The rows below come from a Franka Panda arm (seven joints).
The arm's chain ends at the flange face. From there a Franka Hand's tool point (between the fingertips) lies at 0.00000 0.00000 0.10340 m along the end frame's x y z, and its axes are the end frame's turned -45 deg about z.
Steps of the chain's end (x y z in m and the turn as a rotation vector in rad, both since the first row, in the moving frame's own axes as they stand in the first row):
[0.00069 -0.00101 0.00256 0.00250 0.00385 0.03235]
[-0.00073 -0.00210 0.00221 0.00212 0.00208 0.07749]
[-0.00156 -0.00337 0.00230 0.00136 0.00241 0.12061]
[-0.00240 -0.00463 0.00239 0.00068 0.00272 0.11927]
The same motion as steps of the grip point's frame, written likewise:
[0.00166 -0.00012 0.00256 -0.00095 0.00449 0.03235]
[0.00128 -0.00199 0.00221 0.00003 0.00297 0.07749]
[0.00155 -0.00339 0.00230 -0.00074 0.00267 0.12061]
[0.00182 -0.00481 0.00239 -0.00144 0.00240 0.11927]

